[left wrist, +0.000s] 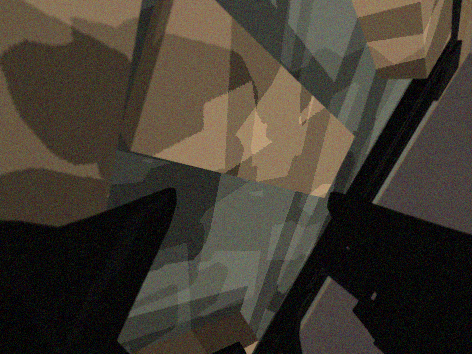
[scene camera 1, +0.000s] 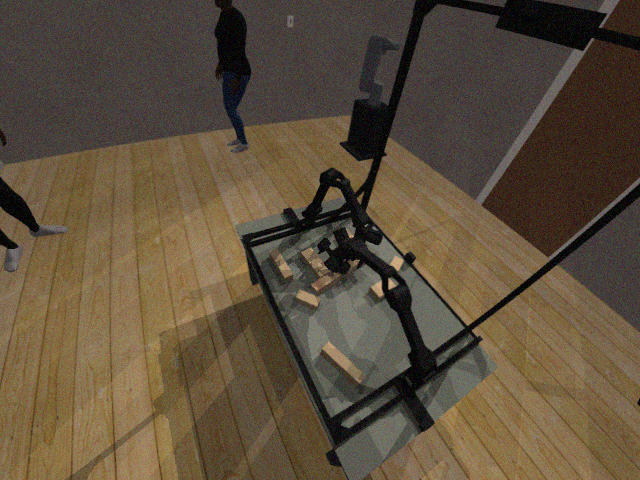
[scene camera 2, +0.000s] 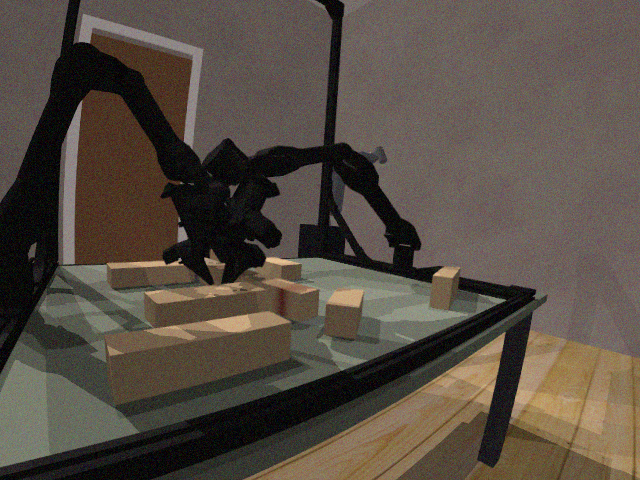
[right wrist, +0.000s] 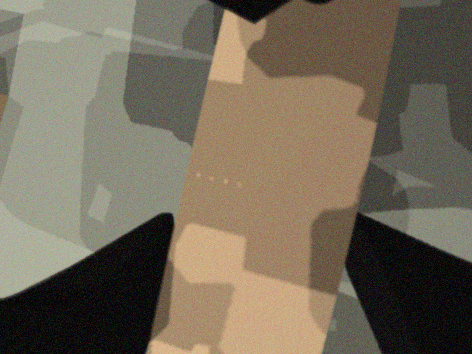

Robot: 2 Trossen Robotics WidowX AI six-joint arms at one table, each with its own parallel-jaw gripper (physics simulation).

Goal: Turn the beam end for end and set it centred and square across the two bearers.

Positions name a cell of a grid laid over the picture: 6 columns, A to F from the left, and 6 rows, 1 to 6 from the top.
Labels:
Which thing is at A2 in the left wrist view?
A beam.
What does the left gripper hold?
Nothing.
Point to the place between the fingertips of the right gripper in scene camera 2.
C4

